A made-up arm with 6 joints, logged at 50 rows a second.
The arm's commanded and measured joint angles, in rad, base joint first. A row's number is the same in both.
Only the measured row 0 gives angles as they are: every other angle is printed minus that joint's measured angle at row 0.
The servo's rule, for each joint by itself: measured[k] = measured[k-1] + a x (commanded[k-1-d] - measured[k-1]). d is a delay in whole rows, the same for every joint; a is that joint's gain. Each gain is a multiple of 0.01, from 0.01 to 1. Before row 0 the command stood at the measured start. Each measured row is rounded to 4 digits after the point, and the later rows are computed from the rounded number. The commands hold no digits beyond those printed.
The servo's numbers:
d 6
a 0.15 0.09 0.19 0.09 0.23 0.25
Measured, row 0:
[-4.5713 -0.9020 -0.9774 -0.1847 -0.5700 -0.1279]
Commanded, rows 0 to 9:
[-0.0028 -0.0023 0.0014 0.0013 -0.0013 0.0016]
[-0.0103 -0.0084 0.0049 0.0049 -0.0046 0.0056]
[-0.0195 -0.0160 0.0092 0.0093 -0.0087 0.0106]
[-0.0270 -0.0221 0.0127 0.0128 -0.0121 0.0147]
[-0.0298 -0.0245 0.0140 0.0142 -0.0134 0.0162]
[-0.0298 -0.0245 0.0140 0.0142 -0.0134 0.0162]
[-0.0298 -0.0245 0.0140 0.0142 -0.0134 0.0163]
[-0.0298 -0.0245 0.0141 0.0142 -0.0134 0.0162]
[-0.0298 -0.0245 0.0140 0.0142 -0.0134 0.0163]
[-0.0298 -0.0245 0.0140 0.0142 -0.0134 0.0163]
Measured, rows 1 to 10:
[0.0000 0.0000 0.0000 0.0000 0.0000 0.0000]
[0.0000 0.0000 0.0000 0.0000 0.0000 0.0000]
[0.0000 0.0000 0.0000 0.0000 0.0000 0.0000]
[0.0000 0.0000 0.0000 0.0000 0.0000 0.0000]
[0.0000 0.0000 0.0000 0.0000 0.0000 0.0000]
[0.0000 0.0000 0.0000 0.0000 0.0000 0.0000]
[-0.0004 -0.0002 0.0003 0.0001 -0.0003 0.0004]
[-0.0019 -0.0009 0.0012 0.0005 -0.0013 0.0017]
[-0.0045 -0.0023 0.0027 0.0013 -0.0030 0.0039]
[-0.0079 -0.0041 0.0046 0.0023 -0.0051 0.0066]

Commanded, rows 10 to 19:
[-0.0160 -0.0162 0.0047 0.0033 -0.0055 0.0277]
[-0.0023 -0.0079 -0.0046 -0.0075 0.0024 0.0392]
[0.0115 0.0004 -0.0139 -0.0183 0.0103 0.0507]
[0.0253 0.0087 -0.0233 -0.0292 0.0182 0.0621]
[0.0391 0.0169 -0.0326 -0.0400 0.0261 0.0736]
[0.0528 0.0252 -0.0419 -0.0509 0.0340 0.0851]
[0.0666 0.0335 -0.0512 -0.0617 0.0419 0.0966]
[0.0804 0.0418 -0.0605 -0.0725 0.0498 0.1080]
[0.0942 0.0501 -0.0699 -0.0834 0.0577 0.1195]
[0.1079 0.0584 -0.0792 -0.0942 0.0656 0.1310]
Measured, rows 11 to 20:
[-0.0112 -0.0059 0.0064 0.0034 -0.0070 0.0090]
[-0.0140 -0.0076 0.0078 0.0044 -0.0085 0.0108]
[-0.0164 -0.0091 0.0090 0.0053 -0.0096 0.0122]
[-0.0184 -0.0105 0.0100 0.0061 -0.0105 0.0132]
[-0.0201 -0.0118 0.0108 0.0068 -0.0112 0.0140]
[-0.0216 -0.0129 0.0114 0.0075 -0.0117 0.0146]
[-0.0208 -0.0132 0.0101 0.0071 -0.0103 0.0179]
[-0.0180 -0.0127 0.0073 0.0058 -0.0074 0.0232]
[-0.0136 -0.0115 0.0033 0.0036 -0.0033 0.0301]
[-0.0078 -0.0097 -0.0018 0.0006 0.0016 0.0381]

